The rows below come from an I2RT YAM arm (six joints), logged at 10 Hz.
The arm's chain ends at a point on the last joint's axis. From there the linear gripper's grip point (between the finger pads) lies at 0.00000 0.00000 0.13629 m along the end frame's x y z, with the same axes.
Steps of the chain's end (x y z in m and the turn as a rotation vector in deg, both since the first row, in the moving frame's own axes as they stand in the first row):
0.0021 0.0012 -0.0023 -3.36 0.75 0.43
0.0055 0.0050 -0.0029 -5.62 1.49 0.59
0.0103 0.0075 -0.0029 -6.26 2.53 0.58
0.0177 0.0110 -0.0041 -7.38 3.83 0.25
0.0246 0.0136 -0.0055 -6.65 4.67 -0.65
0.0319 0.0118 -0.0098 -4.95 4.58 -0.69
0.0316 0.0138 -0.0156 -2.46 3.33 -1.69
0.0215 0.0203 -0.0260 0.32 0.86 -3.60
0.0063 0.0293 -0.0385 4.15 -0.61 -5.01
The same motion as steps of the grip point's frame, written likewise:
0.0039 0.0092 -0.0025 -3.36 0.75 0.43
0.0090 0.0184 -0.0036 -5.62 1.49 0.59
0.0162 0.0224 -0.0038 -6.26 2.53 0.58
0.0267 0.0285 -0.0055 -7.38 3.83 0.25
0.0358 0.0293 -0.0069 -6.65 4.67 -0.65
0.0428 0.0235 -0.0107 -4.95 4.58 -0.69
0.0396 0.0195 -0.0160 -2.46 3.33 -1.69
0.0235 0.0195 -0.0260 0.32 0.86 -3.60
0.0044 0.0195 -0.0389 4.15 -0.61 -5.01

